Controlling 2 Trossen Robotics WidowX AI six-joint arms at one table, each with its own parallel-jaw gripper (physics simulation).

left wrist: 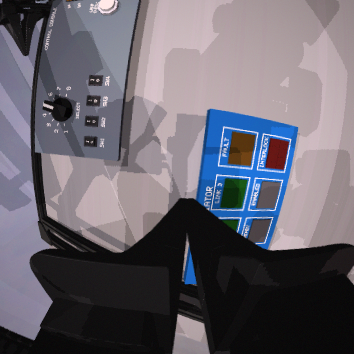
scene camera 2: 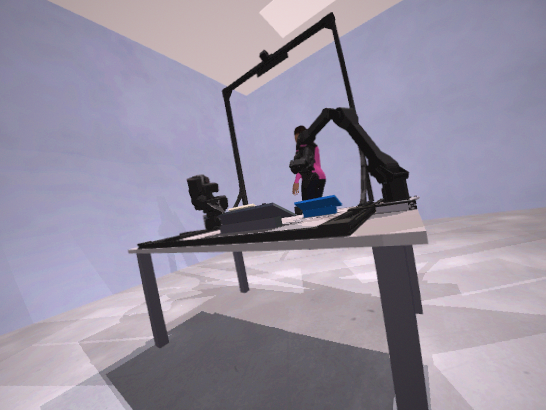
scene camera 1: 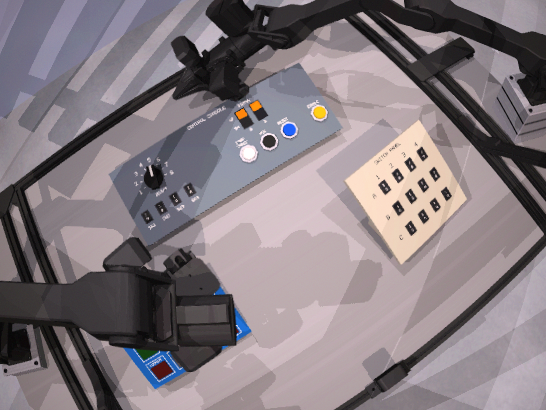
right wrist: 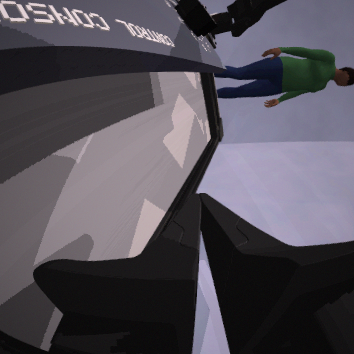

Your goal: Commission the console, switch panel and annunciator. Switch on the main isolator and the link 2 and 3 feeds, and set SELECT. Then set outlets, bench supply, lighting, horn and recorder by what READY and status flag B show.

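Frame: origin at the left arm's base, x ahead, y left, z up, level; metres.
Seen in the pictures: left gripper, fingertip midpoint: [left wrist: 185, 204] [scene camera 2: 305, 187]; right gripper, fingertip midpoint: [left wrist: 25, 55] [scene camera 2: 223, 212] [scene camera 1: 173, 98] [right wrist: 197, 199]; left arm's base, link origin: [scene camera 2: 397, 200] [scene camera 1: 17, 347]; right arm's base, link origin: [scene camera 1: 535, 91].
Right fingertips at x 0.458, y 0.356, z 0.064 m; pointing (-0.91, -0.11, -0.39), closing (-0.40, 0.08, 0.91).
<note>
Pixels of each thing's top centre, then the offset from my right fingertips to it. "pt": a spot on its surface instead.
- grey control console, surface spot: [scene camera 1: 215, 165] [left wrist: 93, 41] pt 0.038 m ahead, 0.153 m right, 0.033 m down
- Status flag B, surface spot: [scene camera 1: 256, 106] pt 0.139 m ahead, 0.077 m right, 0.010 m down
- partly hidden grey tile, surface spot: [left wrist: 259, 231] pt 0.114 m back, 0.459 m right, 0.045 m down
The grey control console [scene camera 1: 215, 165] [left wrist: 100, 50] has its SELECT knob [scene camera 1: 153, 178] [left wrist: 62, 109] pointing at about 5. Status flag B [scene camera 1: 256, 106] shows orange at its UP end. The rocker positions of SW1 to SW4 are too small to tell. The cream switch panel [scene camera 1: 365, 187] carries three rows of black rockers. The blue annunciator [scene camera 1: 155, 382] [left wrist: 215, 120] is partly under the left arm. Its link 3 tile [left wrist: 233, 193] is dark green; READY is a partly hidden grey tile [left wrist: 259, 231]. My left gripper [left wrist: 185, 204] is shut and empty, above the annunciator's edge. My right gripper [scene camera 1: 176, 95] [right wrist: 197, 199] is shut and empty beyond the console's top edge.
White, black, blue and yellow buttons stand on the console's right half, the yellow one [scene camera 1: 319, 113] farthest right. A black frame [scene camera 1: 100, 122] runs around the table. The right arm [scene camera 1: 320, 20] spans the picture's top. A person [right wrist: 307, 70] stands beyond the table.
</note>
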